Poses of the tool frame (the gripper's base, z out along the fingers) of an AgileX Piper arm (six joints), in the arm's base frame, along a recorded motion.
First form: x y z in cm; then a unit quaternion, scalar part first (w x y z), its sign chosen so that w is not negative.
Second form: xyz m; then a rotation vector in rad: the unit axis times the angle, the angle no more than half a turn. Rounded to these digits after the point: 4 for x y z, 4 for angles.
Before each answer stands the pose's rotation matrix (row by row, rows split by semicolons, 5 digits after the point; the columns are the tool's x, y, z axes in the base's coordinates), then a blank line. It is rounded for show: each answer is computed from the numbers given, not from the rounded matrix.
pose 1, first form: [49.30 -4.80 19.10 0.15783 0.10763 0.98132 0.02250]
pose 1, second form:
-0.92701 0.20414 0.31461; 0.21834 0.97582 0.01019; -0.30492 0.07813 -0.94917

[0.4930 -0.0480 0.1910 0.3079 2.8070 0.0644]
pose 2, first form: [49.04 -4.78 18.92 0.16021 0.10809 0.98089 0.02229]
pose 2, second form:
-0.92530 0.20491 0.31912; 0.21919 0.97564 0.00909; -0.30948 0.07836 -0.94767

[0.4904 -0.0478 0.1892 0.3088 2.8021 0.0637]
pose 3, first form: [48.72 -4.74 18.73 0.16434 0.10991 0.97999 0.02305]
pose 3, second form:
-0.92182 0.20785 0.32717; 0.22300 0.97478 0.00905; -0.31704 0.08130 -0.94492

[0.4872 -0.0474 0.1873 0.3133 2.7931 0.0657]
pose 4, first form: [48.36 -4.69 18.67 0.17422 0.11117 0.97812 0.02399]
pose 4, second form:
-0.91458 0.20911 0.34615; 0.22583 0.97413 0.00819; -0.33548 0.08567 -0.93814

[0.4836 -0.0469 0.1867 0.3151 2.7727 0.0680]
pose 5, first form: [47.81 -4.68 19.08 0.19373 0.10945 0.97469 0.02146]
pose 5, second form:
-0.90098 0.20505 0.38235; 0.22168 0.97512 -0.00057; -0.37296 0.08424 -0.92402

[0.4781 -0.0468 0.1908 0.3070 2.7338 0.0602]
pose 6, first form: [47.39 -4.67 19.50 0.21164 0.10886 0.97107 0.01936]
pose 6, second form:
-0.88672 0.20323 0.41525; 0.21962 0.97555 -0.00848; -0.40682 0.08368 -0.90967

[0.4739 -0.0467 0.1950 0.3024 2.6977 0.0538]
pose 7, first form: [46.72 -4.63 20.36 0.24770 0.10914 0.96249 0.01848]
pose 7, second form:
-0.85347 0.20094 0.48085; 0.21925 0.97549 -0.01849; -0.47279 0.08964 -0.87661

[0.4672 -0.0463 0.2036 0.2975 2.6237 0.0504]
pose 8, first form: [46.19 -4.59 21.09 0.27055 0.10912 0.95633 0.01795]
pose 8, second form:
-0.82979 0.19900 0.52139; 0.21842 0.97554 -0.02471; -0.51356 0.09338 -0.85296

[0.4619 -0.0459 0.2109 0.2940 2.5765 0.0484]
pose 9, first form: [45.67 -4.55 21.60 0.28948 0.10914 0.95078 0.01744]
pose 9, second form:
-0.80858 0.19744 0.55427; 0.21763 0.97557 -0.03002; -0.54666 0.09635 -0.83179

[0.4567 -0.0455 0.2160 0.2912 2.5371 0.0465]
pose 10, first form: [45.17 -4.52 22.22 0.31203 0.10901 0.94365 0.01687]
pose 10, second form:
-0.78151 0.19521 0.59257; 0.21626 0.97566 -0.03619; -0.58521 0.09987 -0.80471

[0.4517 -0.0452 0.2222 0.2876 2.4900 0.0445]
